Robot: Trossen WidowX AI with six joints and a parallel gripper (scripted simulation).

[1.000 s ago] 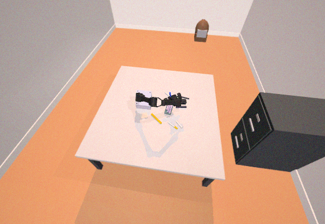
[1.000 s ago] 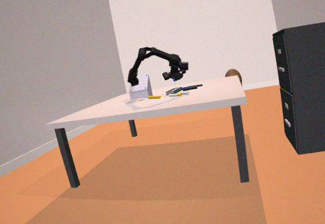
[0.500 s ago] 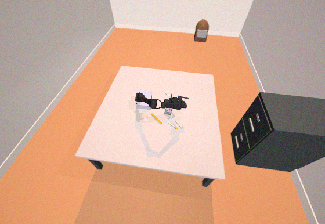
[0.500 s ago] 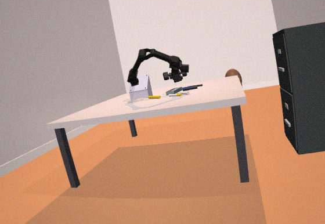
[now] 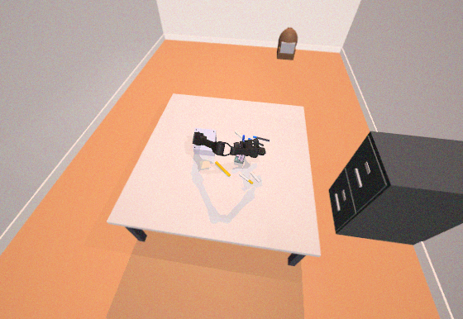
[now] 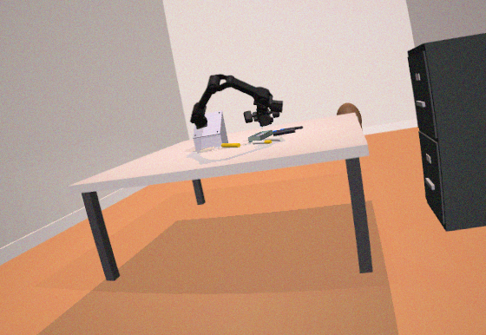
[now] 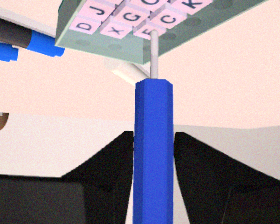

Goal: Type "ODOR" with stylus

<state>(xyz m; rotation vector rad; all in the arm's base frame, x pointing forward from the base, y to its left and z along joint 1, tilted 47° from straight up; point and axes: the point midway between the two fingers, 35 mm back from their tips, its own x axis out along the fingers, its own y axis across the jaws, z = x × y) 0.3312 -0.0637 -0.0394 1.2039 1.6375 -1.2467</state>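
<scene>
Right now my gripper tip is 1 cm above the blue stylus. Round my gripper tip: notepad (29 cm behind, 16 cm to the right, 8 cm below); black marker (12 cm ahead, 5 cm to the right, 8 cm below); yellow pencil (15 cm behind, 20 cm to the right, 8 cm below).
</scene>
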